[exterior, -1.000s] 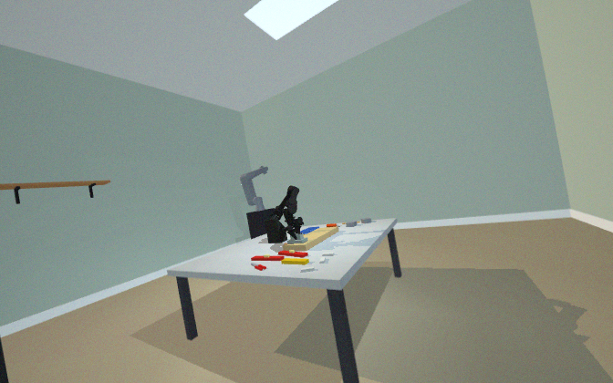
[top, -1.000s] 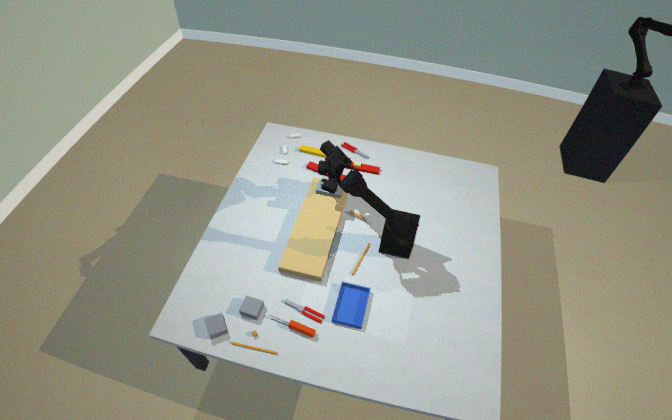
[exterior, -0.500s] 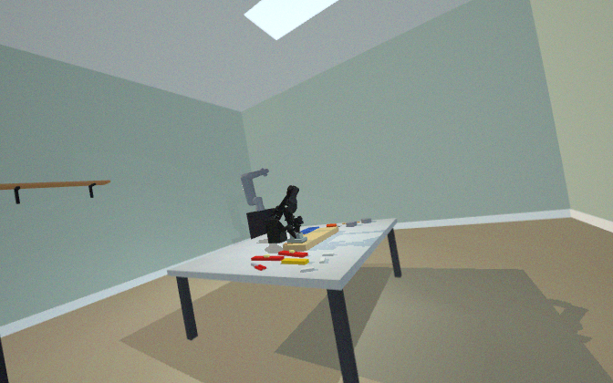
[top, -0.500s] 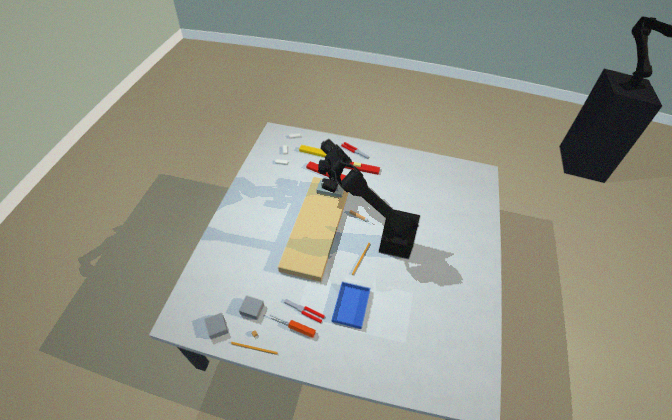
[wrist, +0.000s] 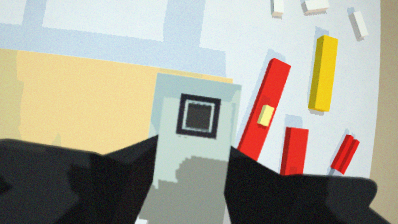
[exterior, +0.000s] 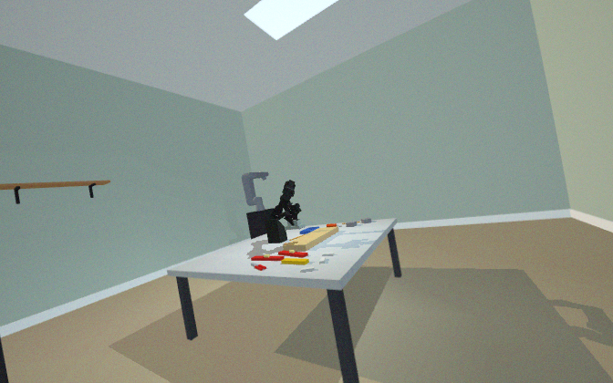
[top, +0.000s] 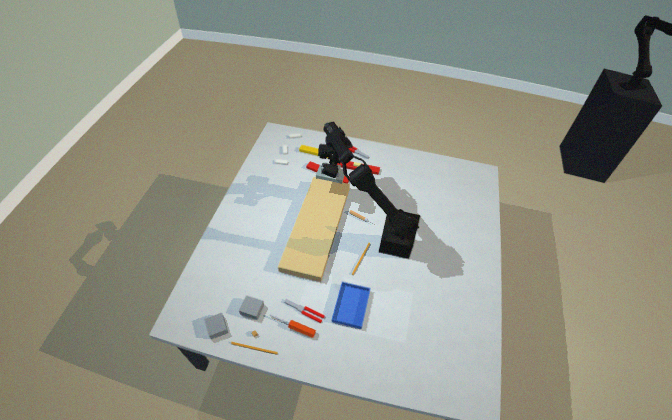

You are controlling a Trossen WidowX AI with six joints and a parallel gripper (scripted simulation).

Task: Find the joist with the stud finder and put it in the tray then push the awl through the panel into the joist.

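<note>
The square indicator lies 3 cm above my gripper tip and 2 cm ahead of it. The rest, counted from my gripper tip: stud finder 2 cm above, 1 cm ahead; awl 20 cm behind, 15 cm below, 9 cm to the left; yellow bar 26 cm to the right, 15 cm below, 15 cm ahead.
</note>
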